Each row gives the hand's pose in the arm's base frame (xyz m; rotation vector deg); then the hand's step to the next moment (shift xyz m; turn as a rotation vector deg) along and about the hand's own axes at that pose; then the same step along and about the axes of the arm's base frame.
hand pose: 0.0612 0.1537 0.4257 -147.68 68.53 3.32
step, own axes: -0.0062 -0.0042 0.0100 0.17 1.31 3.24
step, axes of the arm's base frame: 0.0000 0.0100 -0.0075 -0.59 0.00 -3.45
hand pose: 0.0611 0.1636 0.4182 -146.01 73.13 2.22
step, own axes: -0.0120 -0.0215 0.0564 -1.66 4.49 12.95
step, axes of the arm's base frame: 0.0156 0.0367 -0.0469 -3.19 2.23 -13.25
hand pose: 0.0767 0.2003 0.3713 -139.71 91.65 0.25
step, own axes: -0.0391 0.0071 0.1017 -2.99 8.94 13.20
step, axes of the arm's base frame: -0.0101 0.0519 -0.0956 -7.73 1.79 -14.15
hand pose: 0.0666 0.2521 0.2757 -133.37 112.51 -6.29
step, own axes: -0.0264 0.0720 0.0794 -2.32 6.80 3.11
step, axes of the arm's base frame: -0.0658 0.0160 -0.0872 -6.69 1.23 -3.88
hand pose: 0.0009 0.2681 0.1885 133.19 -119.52 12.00
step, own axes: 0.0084 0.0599 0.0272 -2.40 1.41 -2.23
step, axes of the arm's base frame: -0.0560 -0.0177 -0.0309 -1.85 2.43 1.84
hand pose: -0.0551 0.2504 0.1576 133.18 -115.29 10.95
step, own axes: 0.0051 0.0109 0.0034 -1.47 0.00 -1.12
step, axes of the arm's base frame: -0.0099 -0.0070 -0.0031 -0.27 1.58 0.91
